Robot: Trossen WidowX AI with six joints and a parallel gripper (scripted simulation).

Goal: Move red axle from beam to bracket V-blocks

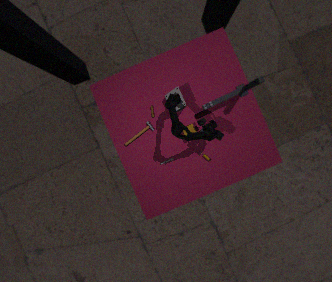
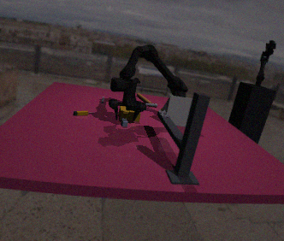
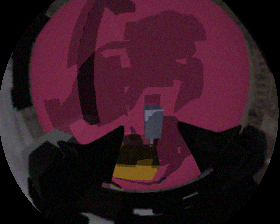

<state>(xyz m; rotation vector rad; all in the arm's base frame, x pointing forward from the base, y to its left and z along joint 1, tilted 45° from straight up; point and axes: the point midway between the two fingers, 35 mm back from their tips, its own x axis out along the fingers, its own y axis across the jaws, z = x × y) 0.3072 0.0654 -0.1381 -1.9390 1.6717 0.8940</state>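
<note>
The upright peg lies 1 cm ahead of my gripper tip, 2 cm to the right of it and 1 cm below it. From my gripper tip the other things lie so: black tool (23 cm ahead, 6 cm to the right, 1 cm below); then yellow block (2 cm behind, 12 cm to the right).
</note>
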